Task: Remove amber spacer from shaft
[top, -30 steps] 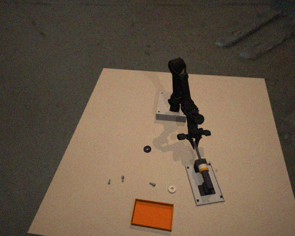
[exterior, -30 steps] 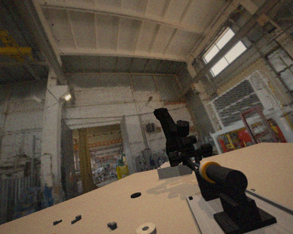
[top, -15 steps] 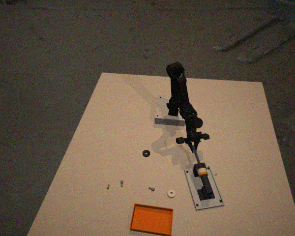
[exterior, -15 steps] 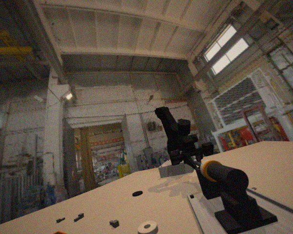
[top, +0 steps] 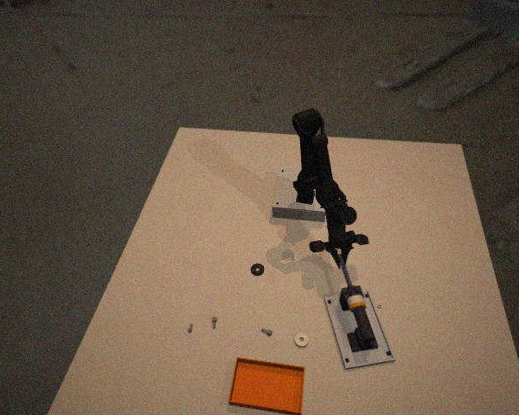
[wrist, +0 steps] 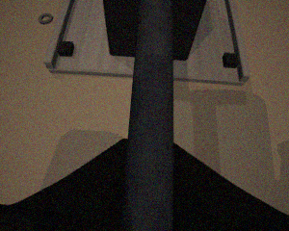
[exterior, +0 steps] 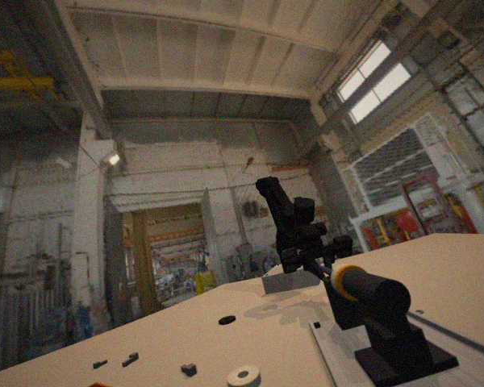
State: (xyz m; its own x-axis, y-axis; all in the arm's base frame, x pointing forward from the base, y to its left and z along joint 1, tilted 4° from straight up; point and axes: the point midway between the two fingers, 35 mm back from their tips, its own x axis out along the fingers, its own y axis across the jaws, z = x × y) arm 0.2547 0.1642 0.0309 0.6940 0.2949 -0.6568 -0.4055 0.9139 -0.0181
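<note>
The dark shaft lies 50 mm ahead of my gripper tip, 20 mm to the left of it and 20 mm above it. From my gripper tip the other things lie so: orange tray (410 mm ahead, 150 mm to the right, 50 mm below); white spacer (130 mm ahead, 60 mm to the left, 20 mm above); amber spacer (140 mm ahead, 60 mm to the left, 20 mm above).
</note>
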